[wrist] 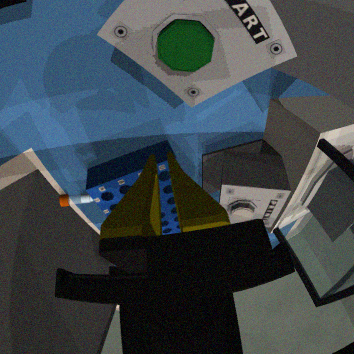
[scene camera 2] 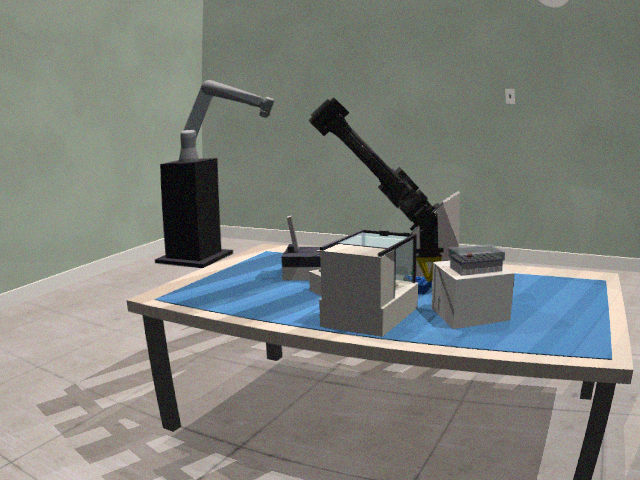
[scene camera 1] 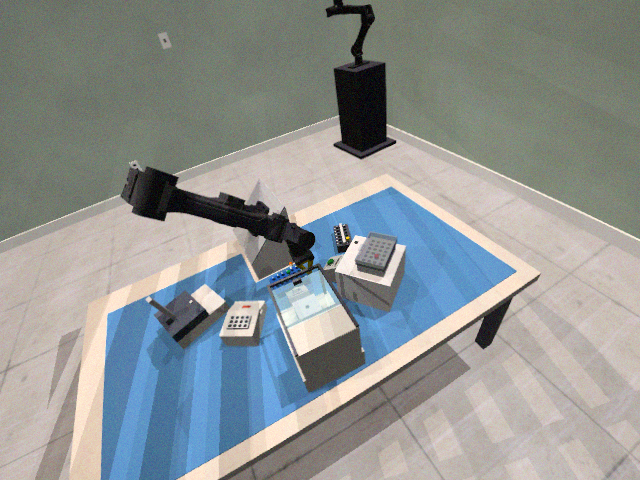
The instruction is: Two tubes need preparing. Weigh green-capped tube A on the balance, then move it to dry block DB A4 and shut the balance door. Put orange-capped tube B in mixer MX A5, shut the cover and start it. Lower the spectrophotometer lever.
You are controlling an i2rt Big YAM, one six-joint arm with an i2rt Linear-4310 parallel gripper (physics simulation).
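Observation:
My gripper [scene camera 1: 306, 266] [scene camera 2: 428, 277] [wrist: 161, 158] is shut and empty, its yellow fingertips pointing at the blue tube rack [wrist: 131, 159] [scene camera 2: 423, 285]. Green-capped tube A [scene camera 1: 289, 271] shows at the rack; the wrist view hides it behind the fingers. Orange-capped tube B [wrist: 65, 200] [scene camera 1: 291, 264] is at the rack's outer edge. The glass-topped balance [scene camera 1: 323, 330] [scene camera 2: 351, 289] stands beside the rack; its door position is unclear. The mixer [scene camera 1: 364, 276] [scene camera 2: 475, 299] has a grey block under a clear cover. A small black block [scene camera 1: 341, 237] stands behind it. The spectrophotometer [scene camera 1: 188, 317] has its lever [scene camera 1: 159, 308] [scene camera 2: 292, 232] raised.
A green button box [wrist: 185, 45] [scene camera 1: 331, 262] is beside the mixer. A smaller button box [wrist: 243, 207] is between rack and balance. A keypad unit [scene camera 1: 242, 320] stands between spectrophotometer and balance. A tall grey panel [scene camera 1: 263, 242] rises behind the rack. Another arm stands on a pedestal [scene camera 1: 361, 108] [scene camera 2: 190, 211].

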